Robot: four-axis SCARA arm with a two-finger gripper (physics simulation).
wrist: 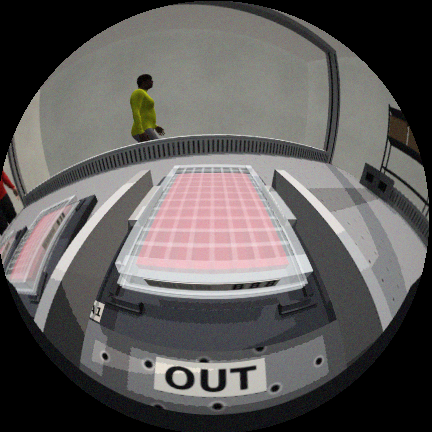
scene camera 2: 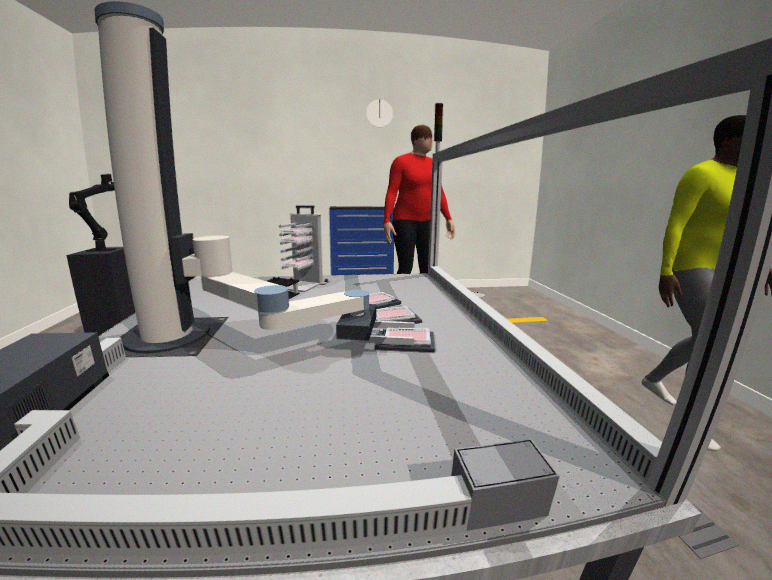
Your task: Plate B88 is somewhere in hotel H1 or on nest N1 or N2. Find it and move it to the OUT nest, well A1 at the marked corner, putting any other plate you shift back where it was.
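Frame: origin at the arm's base, x back, y right, z up, level; metres.
Seen in the pictures: gripper, fingertip midpoint: [wrist: 211, 177] [scene camera 2: 414, 333]; arm's base, link origin: [scene camera 2: 168, 338].
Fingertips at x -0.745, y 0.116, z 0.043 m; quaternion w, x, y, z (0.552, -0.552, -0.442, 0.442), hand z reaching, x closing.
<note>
Offsets run from my fingertips to a thing's top centre. "spot": to the spot under its first point.
Plate B88 @[dx +0.019, dy -0.004, dz -0.001 m] [scene camera 2: 406, 335] [wrist: 212, 220], a clear plate with pink wells and the label B88 on its near edge, is between the fingers at the OUT nest @[dx +0.023, dy -0.006, dz -0.014 m] [scene camera 2: 430, 348] [wrist: 215, 325]. It lies level, low over or on the nest; whether it bears on the nest is hard to tell. My gripper [scene camera 2: 393, 334] [wrist: 211, 177] is shut on it, one pad on each long side. The A1 tag @[spot: dx +0.086, dy -0.074, dz -0.018 m] [wrist: 97, 312] is at the nest's near left corner in the wrist view. Hotel H1 [scene camera 2: 307, 246] stands at the back with several plates on its shelves.
Two other nests with pink plates @[dx +0.030, dy -0.194, dz -0.004 m] [scene camera 2: 395, 313] @[dx +0.072, dy -0.367, dz -0.004 m] [scene camera 2: 381, 298] stand behind the OUT nest; one plate @[spot: dx +0.044, dy -0.151, dz -0.004 m] [wrist: 42, 240] shows at the left in the wrist view. A slotted cable duct @[spot: dx -0.258, dy +0.268, dz +0.014 m] [scene camera 2: 549, 367] runs along the right edge. A grey box @[dx -0.005, dy +0.552, dz +0.045 m] [scene camera 2: 505, 480] stands at the front right.
</note>
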